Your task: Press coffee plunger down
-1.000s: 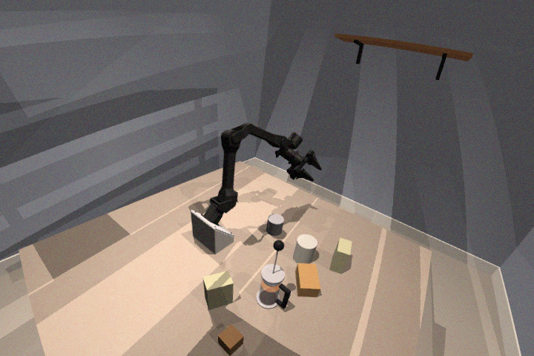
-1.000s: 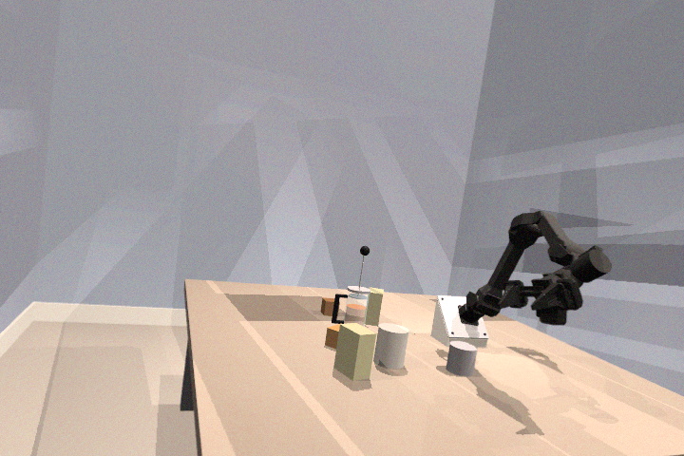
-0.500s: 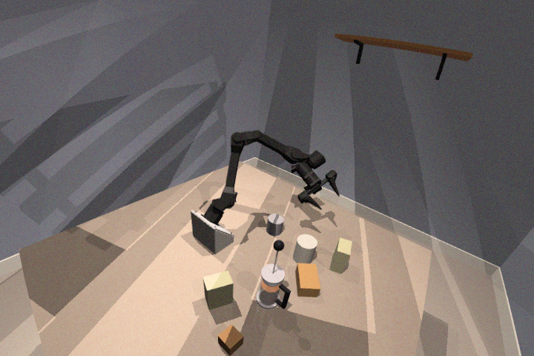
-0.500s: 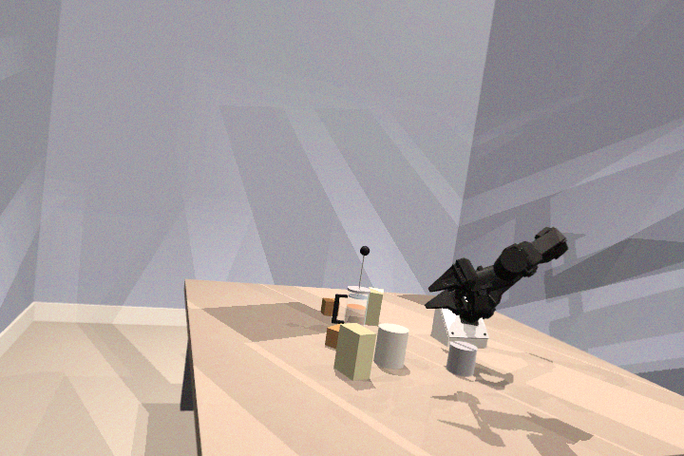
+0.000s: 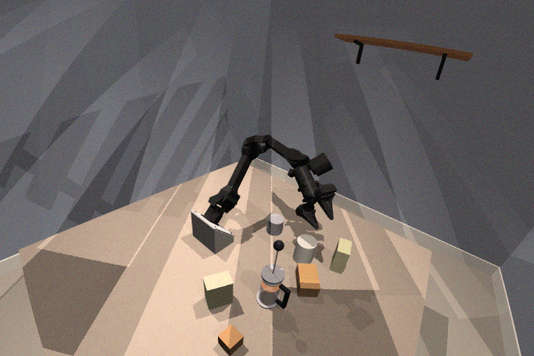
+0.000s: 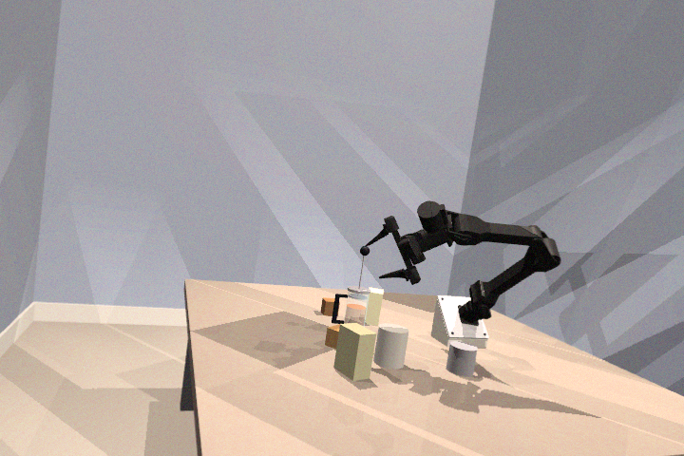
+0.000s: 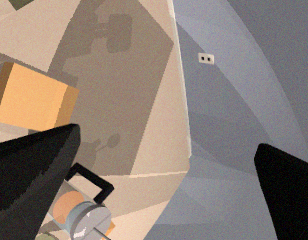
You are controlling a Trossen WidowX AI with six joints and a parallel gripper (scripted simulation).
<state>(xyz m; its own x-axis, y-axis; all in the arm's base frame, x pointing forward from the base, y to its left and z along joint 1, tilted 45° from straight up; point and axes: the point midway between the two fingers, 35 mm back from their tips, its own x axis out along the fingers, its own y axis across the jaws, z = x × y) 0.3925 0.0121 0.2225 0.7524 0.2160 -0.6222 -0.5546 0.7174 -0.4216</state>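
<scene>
My gripper tip is 18 cm to the left of the glass coffee press, 13 cm above it and 2 cm past it. Round my gripper tip: pale cylinder: 21 cm below, 7 cm behind, 6 cm to the left; grey cylinder: 26 cm behind, 22 cm below, 9 cm to the left; orange block: 23 cm below, 4 cm to the right, 2 cm ahead.
</scene>
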